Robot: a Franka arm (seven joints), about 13 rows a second.
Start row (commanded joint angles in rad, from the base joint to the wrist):
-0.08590, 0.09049, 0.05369, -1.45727, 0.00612, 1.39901, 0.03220
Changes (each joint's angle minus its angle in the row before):
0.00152, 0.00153, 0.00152, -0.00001, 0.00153, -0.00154, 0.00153
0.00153, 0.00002, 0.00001, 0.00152, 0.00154, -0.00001, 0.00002
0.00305, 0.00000, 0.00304, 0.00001, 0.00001, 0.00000, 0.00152
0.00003, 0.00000, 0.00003, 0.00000, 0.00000, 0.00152, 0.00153
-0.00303, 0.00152, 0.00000, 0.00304, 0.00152, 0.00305, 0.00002
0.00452, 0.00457, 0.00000, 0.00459, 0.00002, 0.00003, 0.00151
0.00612, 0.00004, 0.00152, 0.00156, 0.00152, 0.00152, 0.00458
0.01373, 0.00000, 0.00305, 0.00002, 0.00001, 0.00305, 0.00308
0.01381, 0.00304, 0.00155, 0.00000, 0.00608, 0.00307, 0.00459
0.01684, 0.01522, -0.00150, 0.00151, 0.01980, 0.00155, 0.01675
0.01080, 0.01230, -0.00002, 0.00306, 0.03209, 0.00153, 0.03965
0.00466, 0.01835, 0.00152, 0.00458, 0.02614, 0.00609, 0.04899
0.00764, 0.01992, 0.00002, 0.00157, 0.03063, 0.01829, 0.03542
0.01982, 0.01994, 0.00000, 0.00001, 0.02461, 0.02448, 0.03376
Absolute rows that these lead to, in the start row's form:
-0.08438, 0.09202, 0.05521, -1.45728, 0.00765, 1.39747, 0.03373
-0.08285, 0.09204, 0.05522, -1.45576, 0.00919, 1.39746, 0.03375
-0.07980, 0.09204, 0.05826, -1.45575, 0.00920, 1.39746, 0.03527
-0.07977, 0.09204, 0.05829, -1.45575, 0.00920, 1.39898, 0.03680
-0.08280, 0.09356, 0.05829, -1.45271, 0.01072, 1.40203, 0.03682
-0.07828, 0.09813, 0.05829, -1.44812, 0.01074, 1.40206, 0.03833
-0.07216, 0.09817, 0.05981, -1.44656, 0.01226, 1.40358, 0.04291
-0.05843, 0.09817, 0.06286, -1.44654, 0.01227, 1.40663, 0.04599
-0.04462, 0.10121, 0.06441, -1.44654, 0.01835, 1.40970, 0.05058
-0.02778, 0.11643, 0.06291, -1.44503, 0.03815, 1.41125, 0.06733
-0.01698, 0.12873, 0.06289, -1.44197, 0.07024, 1.41278, 0.10698
-0.01232, 0.14708, 0.06441, -1.43739, 0.09638, 1.41887, 0.15597
-0.00468, 0.16700, 0.06443, -1.43582, 0.12701, 1.43716, 0.19139
0.01514, 0.18694, 0.06443, -1.43581, 0.15162, 1.46164, 0.22515

